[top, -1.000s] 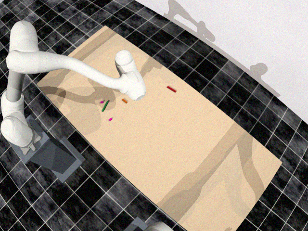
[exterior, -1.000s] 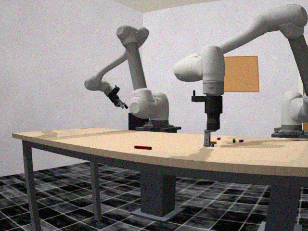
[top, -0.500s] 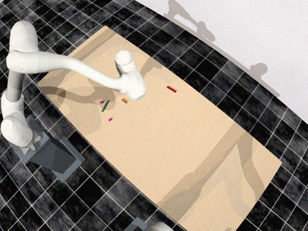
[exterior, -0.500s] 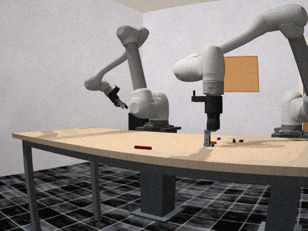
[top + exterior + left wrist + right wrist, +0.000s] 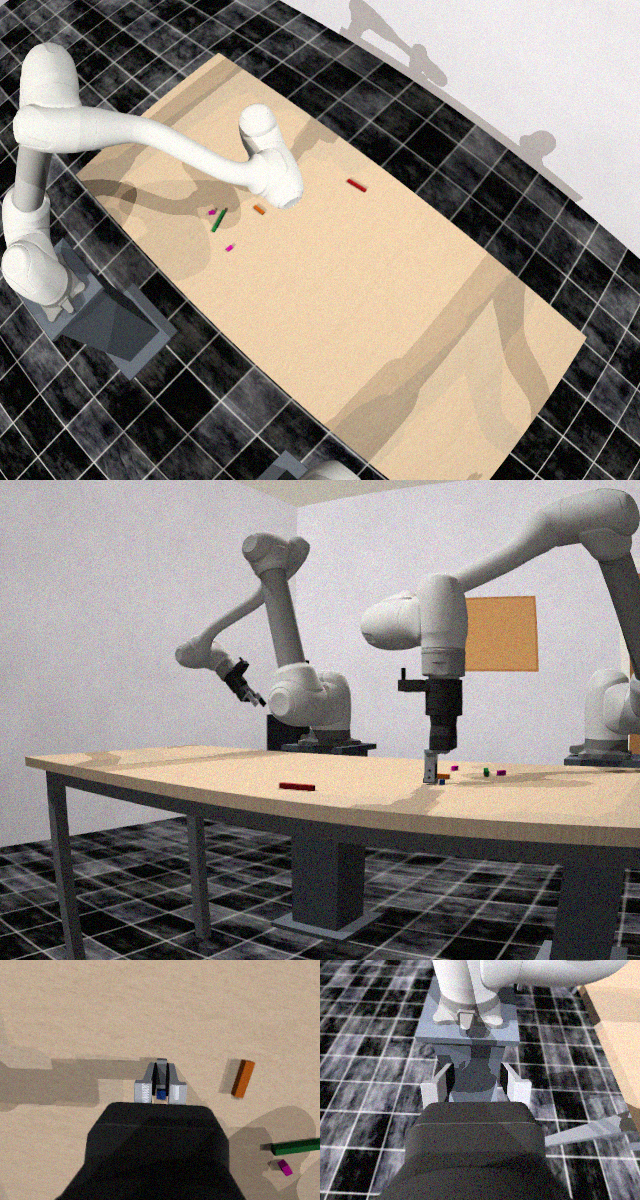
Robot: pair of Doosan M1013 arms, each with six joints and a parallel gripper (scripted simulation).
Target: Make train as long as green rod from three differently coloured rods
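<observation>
Now: left hand 20 mm above the grey rod. The rest, counted from my left hand: orange rod (90 mm behind, 20 mm to the right, 20 mm below); blue rod (10 mm behind, 20 mm to the left, 20 mm below); green rod (210 mm behind, 50 mm to the left, 20 mm below).
</observation>
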